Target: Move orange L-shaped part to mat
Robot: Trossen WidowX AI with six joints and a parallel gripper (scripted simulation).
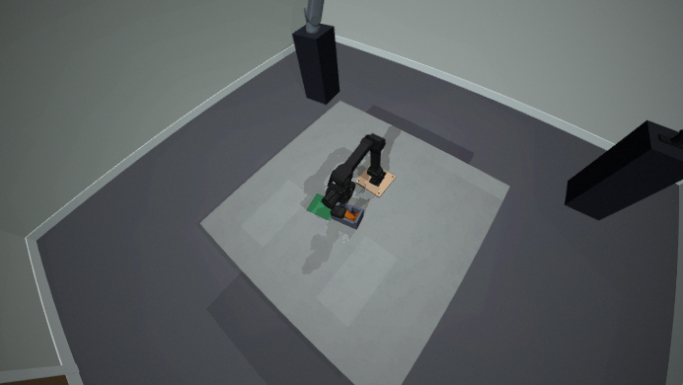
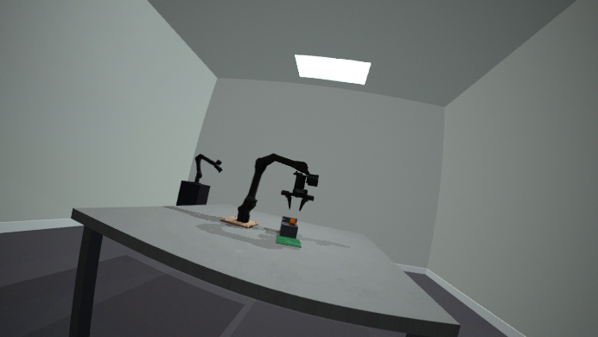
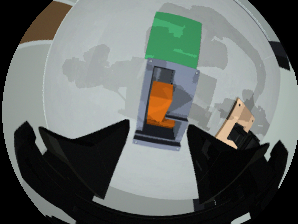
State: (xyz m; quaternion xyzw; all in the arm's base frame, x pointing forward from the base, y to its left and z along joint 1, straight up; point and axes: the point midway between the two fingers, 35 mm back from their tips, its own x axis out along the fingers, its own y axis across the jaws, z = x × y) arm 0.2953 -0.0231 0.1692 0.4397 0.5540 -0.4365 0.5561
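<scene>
The orange L-shaped part is 100 mm below my gripper tip, 30 mm to the left of it and 20 mm behind it. The rest, counted from my gripper tip: green mat (160 mm below, 150 mm to the right).
</scene>
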